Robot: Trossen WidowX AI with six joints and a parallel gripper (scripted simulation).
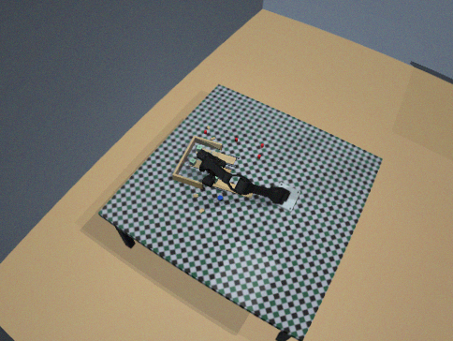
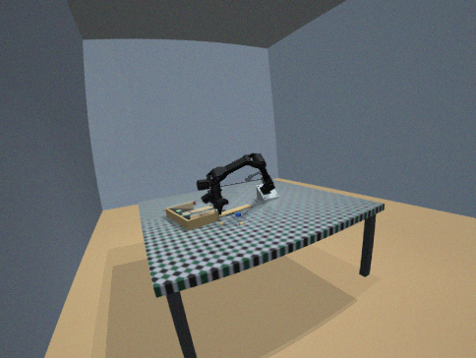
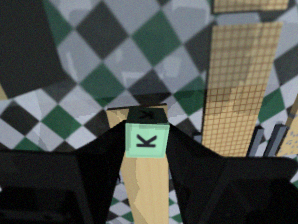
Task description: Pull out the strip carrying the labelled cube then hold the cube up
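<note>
Right now my gripper tip is 90 mm past the blue disc, 80 mm to the right of it and 10 mm above it.
</note>
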